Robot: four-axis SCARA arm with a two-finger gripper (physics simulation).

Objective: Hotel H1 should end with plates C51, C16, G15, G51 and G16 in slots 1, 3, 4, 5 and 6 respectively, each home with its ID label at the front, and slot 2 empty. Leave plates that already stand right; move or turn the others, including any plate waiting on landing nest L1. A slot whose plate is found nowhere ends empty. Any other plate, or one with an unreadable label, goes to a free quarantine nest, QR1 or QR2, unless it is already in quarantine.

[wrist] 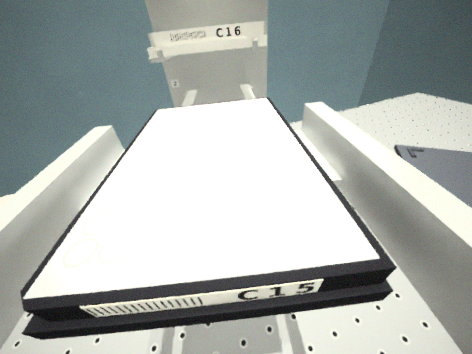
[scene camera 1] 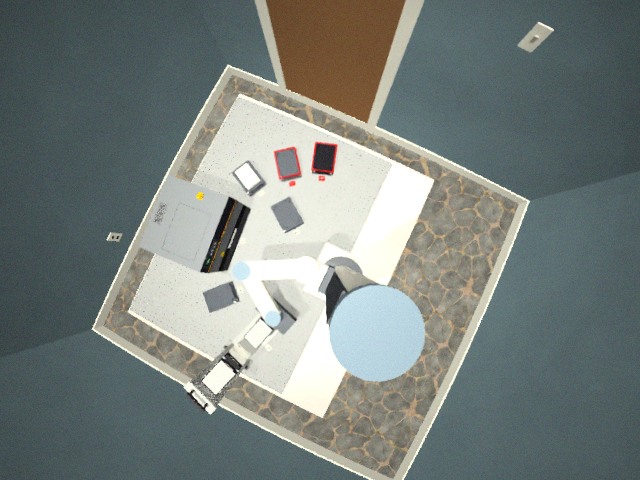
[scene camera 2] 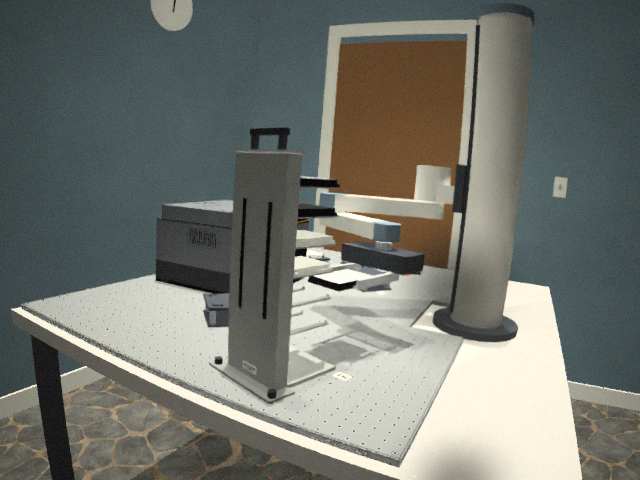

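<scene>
My gripper (scene camera 1: 254, 336) (wrist: 211, 131) is shut on plate C15 (scene camera 1: 258, 332) (scene camera 2: 338, 277) (wrist: 210, 200), a white-topped plate with dark edges. It is level, in front of hotel H1 (scene camera 1: 200, 397) (scene camera 2: 263, 258) (wrist: 215, 72) and clear of its rails. Its C15 label faces the wrist camera. Plate C16 (wrist: 227, 32) stands above the slot marked 2, label towards the camera. In scene camera 2, two pale plates, lower (scene camera 2: 310, 266) and upper (scene camera 2: 314, 239), and two black plates, lower (scene camera 2: 316, 210) and upper (scene camera 2: 319, 182), stand in H1. The two lowest levels show bare rails.
A grey instrument (scene camera 1: 186, 227) (scene camera 2: 193, 248) stands at the table's far side. A white plate (scene camera 1: 248, 176) sits on a grey nest. One red-edged nest (scene camera 1: 287, 163) shows grey; the other (scene camera 1: 324, 157) shows black. Grey nests (scene camera 1: 286, 214) (scene camera 1: 221, 297) lie near the arm. Small labels are unreadable.
</scene>
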